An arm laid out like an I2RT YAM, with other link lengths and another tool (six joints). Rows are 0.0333 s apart.
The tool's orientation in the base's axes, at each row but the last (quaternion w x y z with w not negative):
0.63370, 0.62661, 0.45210, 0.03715
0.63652, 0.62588, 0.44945, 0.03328
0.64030, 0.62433, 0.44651, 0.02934
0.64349, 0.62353, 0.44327, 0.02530
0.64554, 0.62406, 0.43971, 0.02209
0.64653, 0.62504, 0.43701, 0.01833
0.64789, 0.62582, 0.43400, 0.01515
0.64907, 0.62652, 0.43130, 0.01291
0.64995, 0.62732, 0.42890, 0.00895
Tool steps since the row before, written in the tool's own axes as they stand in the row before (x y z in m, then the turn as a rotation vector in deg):
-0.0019, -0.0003, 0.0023, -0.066, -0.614, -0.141
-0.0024, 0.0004, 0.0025, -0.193, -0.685, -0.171
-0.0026, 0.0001, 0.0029, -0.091, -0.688, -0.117
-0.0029, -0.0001, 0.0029, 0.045, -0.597, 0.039
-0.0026, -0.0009, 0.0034, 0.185, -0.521, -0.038
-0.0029, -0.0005, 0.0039, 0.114, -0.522, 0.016
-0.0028, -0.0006, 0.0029, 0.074, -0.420, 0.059
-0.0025, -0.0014, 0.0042, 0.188, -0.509, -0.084
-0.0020, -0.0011, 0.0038, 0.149, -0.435, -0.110
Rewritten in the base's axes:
0.0002, -0.0030, 0.0003, -0.445, -0.063, -0.446
0.0003, -0.0033, 0.0011, -0.576, -0.132, -0.432
0.0003, -0.0038, 0.0010, -0.483, -0.114, -0.499
-0.0001, -0.0040, 0.0010, -0.260, -0.136, -0.523
0.0000, -0.0044, 0.0001, -0.180, 0.022, -0.524
0.0002, -0.0049, 0.0005, -0.193, -0.061, -0.495
-0.0004, -0.0040, 0.0006, -0.140, -0.096, -0.396
0.0001, -0.0051, -0.0005, -0.197, 0.063, -0.509
0.0003, -0.0044, -0.0004, -0.197, 0.078, -0.422

